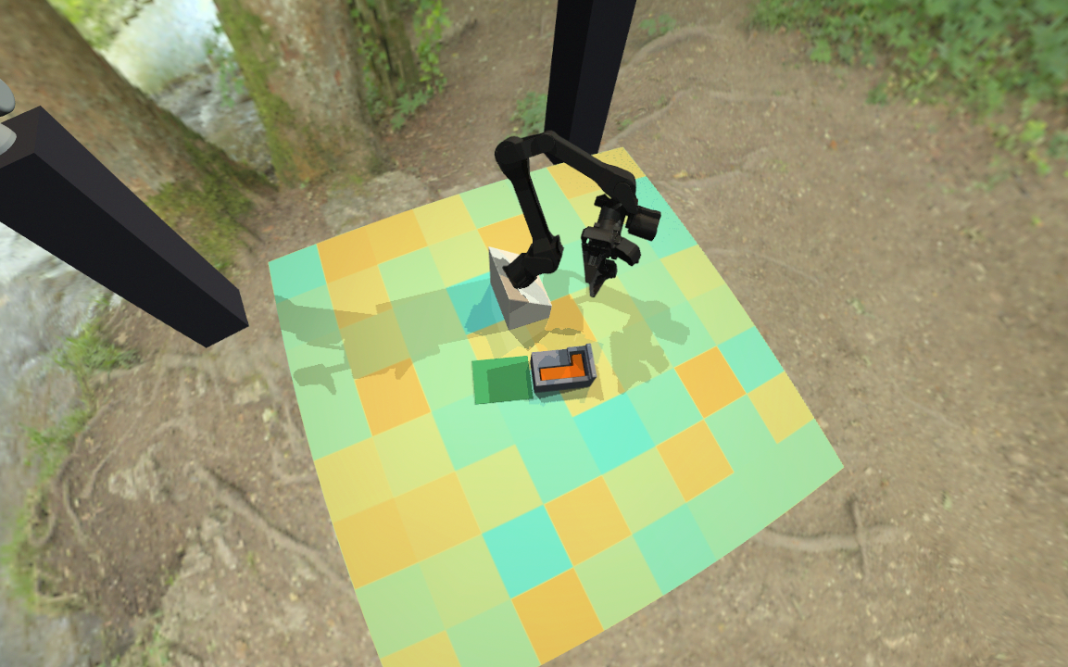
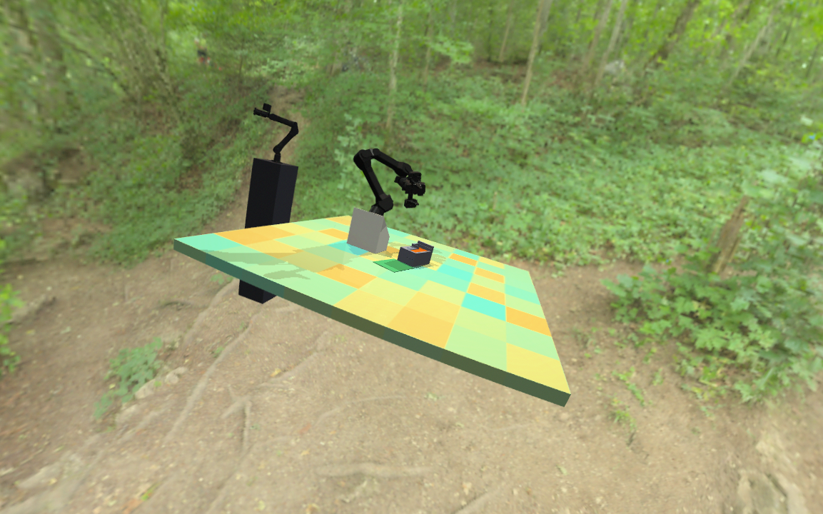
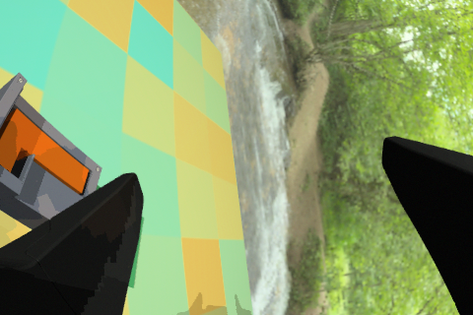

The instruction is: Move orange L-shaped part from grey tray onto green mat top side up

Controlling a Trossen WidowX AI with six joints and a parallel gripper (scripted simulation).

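Now: gripper tip 25 cm above the orange L-shaped part, 7 cm short of it and 6 cm to the left of it. Also, from my gripper tip: green mat: 31 cm below, 21 cm to the right.
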